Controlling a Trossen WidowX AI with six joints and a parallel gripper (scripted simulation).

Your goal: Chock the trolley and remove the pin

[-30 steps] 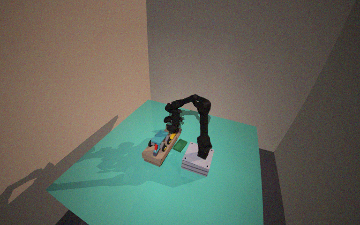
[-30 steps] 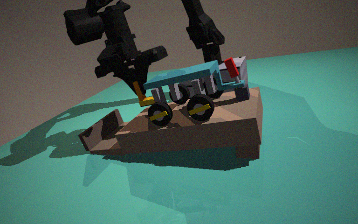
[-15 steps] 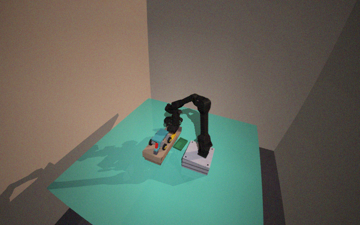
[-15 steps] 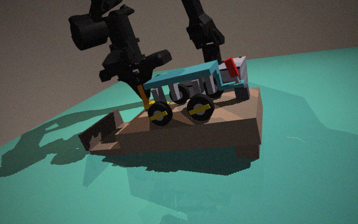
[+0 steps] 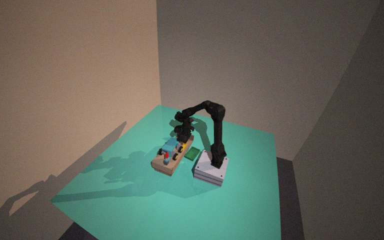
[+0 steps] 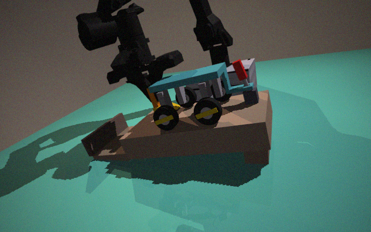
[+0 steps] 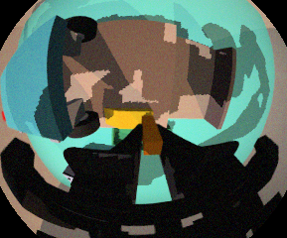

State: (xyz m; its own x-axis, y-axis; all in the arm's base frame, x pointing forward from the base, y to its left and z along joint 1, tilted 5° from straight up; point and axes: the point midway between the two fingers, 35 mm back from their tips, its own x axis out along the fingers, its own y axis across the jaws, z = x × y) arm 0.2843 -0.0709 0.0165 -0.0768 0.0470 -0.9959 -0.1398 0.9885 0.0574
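The red-headed stop pin lies 230 mm to the left of my gripper tip and 40 mm above it. From my gripper tip the other things lie so: brown ramp 40 mm ahead, 130 mm to the left, 40 mm below; then green tray 70 mm behind, 10 mm to the left, 90 mm below; then yellow chock 20 mm to the left, 10 mm below.
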